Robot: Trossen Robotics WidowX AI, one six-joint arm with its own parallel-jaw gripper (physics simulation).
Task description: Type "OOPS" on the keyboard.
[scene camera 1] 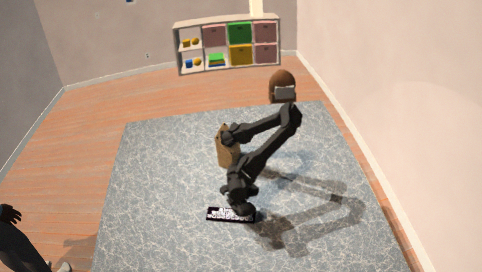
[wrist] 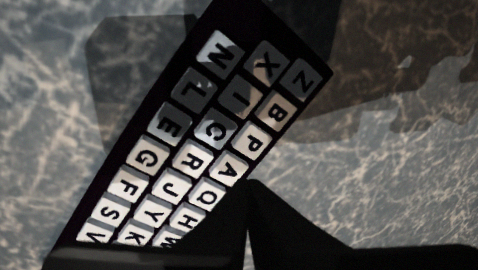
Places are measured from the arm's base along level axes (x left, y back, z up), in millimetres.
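Pixels of known places: gripper, fingertip midpoint: (scene camera 1: pixel 238 215) (wrist: pixel 246 188); arm's base, origin of the base link: (scene camera 1: pixel 225 139).
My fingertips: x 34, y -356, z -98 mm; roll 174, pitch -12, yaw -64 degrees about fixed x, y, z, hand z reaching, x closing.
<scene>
For each thing: its top centre in the pictures, then the offset to it from my fingertips. Level surfaces: height alone.
- Q key, middle of its top: (wrist: pixel 207 197) dx -24, dy +4, dz -21 mm
- P key, middle of its top: (wrist: pixel 253 143) dx +13, dy -3, dz -21 mm
- S key, middle of its top: (wrist: pixel 110 213) dx -51, dy +46, dz -21 mm
- mat, its level: dz -37 mm
The black keyboard (scene camera 1: pixel 212 218) (wrist: pixel 240 20) with white letter keys lies on the grey patterned mat and shows slanted in the wrist view. My gripper (scene camera 1: pixel 244 210) (wrist: pixel 246 188) is shut, with nothing between its fingers. In the scene view it is over the keyboard's right part. In the wrist view its tips appear at the keyboard's edge beside the A key (wrist: pixel 229 170) and Q key (wrist: pixel 207 198). The P key (wrist: pixel 252 142) shows beyond A, and the S key (wrist: pixel 110 212) is at lower left. The O key does not show in the wrist view. Contact with a key cannot be told.
A brown wooden block (scene camera 1: pixel 227 154) stands at the arm's base on the mat (scene camera 1: pixel 150 170). A cube shelf (scene camera 1: pixel 225 19) with coloured bins stands against the back wall, and a brown backpack (scene camera 1: pixel 282 80) stands behind the mat. Part of a person (scene camera 1: pixel 20 245) shows at lower left.
</scene>
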